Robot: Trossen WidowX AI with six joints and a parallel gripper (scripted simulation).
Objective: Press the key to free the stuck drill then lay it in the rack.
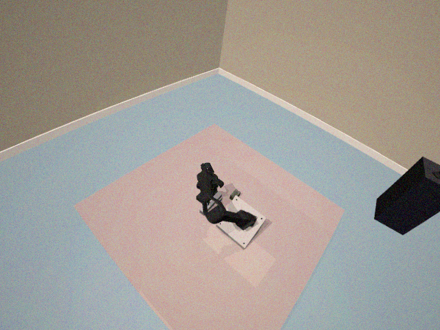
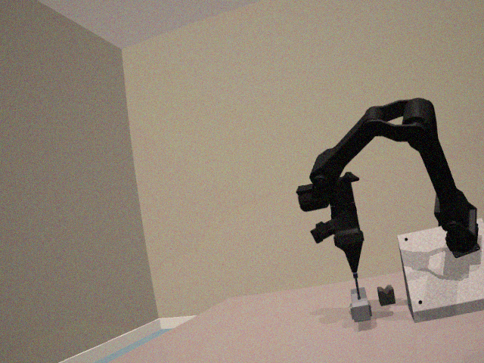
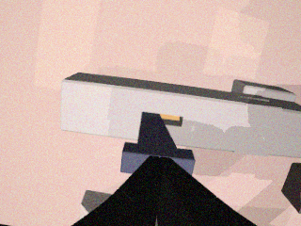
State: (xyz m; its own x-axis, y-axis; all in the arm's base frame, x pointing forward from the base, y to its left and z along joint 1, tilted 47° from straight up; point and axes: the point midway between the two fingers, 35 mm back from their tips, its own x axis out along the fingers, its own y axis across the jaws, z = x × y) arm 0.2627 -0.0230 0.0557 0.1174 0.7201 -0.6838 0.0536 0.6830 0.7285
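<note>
The blue key lies 3 cm below my gripper tip. From my gripper tip the other things lie so: rack (20 cm to the right, 11 cm below, 9 cm behind); grey holder block (9 cm below, 4 cm to the right); drill (8 cm below, 6 cm to the right).
</note>
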